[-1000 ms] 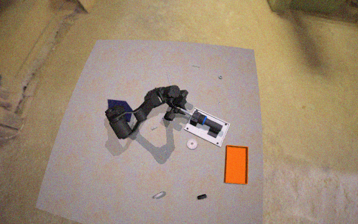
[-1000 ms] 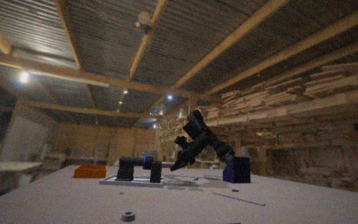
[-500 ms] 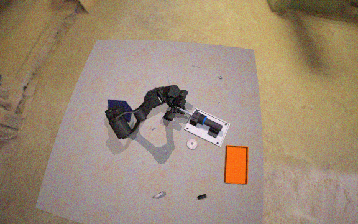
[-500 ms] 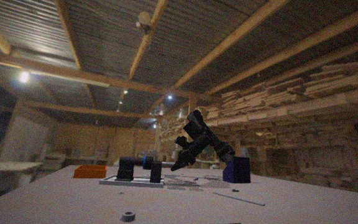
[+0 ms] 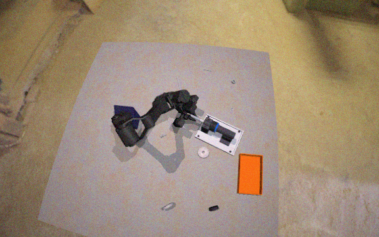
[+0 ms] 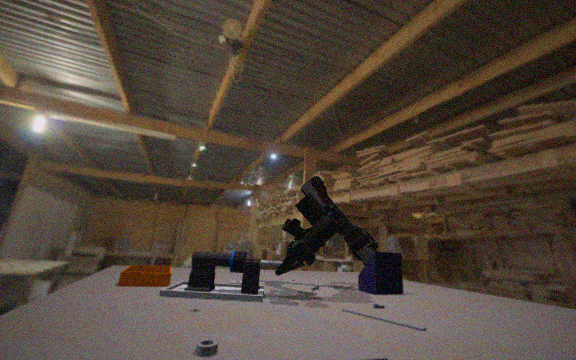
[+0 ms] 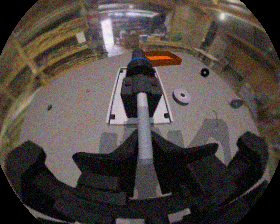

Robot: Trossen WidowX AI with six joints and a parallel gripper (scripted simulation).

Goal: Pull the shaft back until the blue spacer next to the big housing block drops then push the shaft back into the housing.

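The shaft is 50 mm ahead of my gripper tip, 20 mm to the right of it and 30 mm above it. Also, from my gripper tip: blue spacer: 110 mm ahead, 40 mm to the right, 20 mm above; grey cylinder: 100 mm behind, 450 mm to the right, 20 mm below; orange tray: 300 mm ahead, 260 mm to the right, 50 mm below.
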